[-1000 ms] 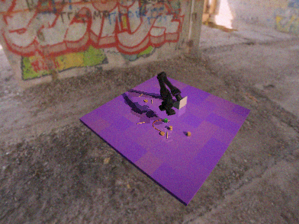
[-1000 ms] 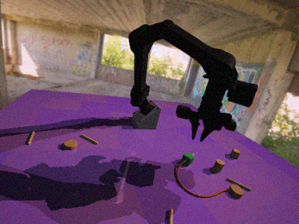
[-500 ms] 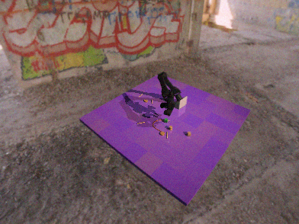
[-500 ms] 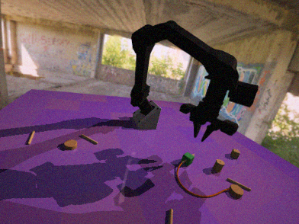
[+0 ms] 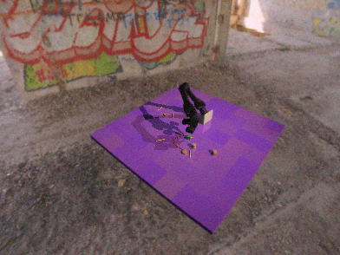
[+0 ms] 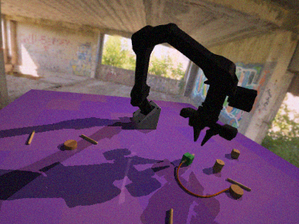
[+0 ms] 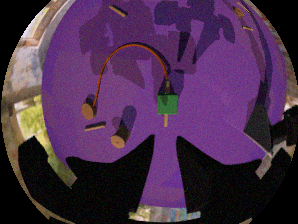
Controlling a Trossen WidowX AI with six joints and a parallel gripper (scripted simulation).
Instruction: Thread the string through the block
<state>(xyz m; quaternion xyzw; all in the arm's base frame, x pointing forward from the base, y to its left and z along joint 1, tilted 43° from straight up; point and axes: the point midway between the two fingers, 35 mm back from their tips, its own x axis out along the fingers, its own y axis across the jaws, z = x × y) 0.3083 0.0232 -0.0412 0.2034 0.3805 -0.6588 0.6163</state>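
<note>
The green cube lies 60 mm below my gripper tip and 30 mm to the right of it. Also, from my gripper tip: thin wooden stick: 60 mm below, 40 mm to the right, 10 mm ahead.
</note>
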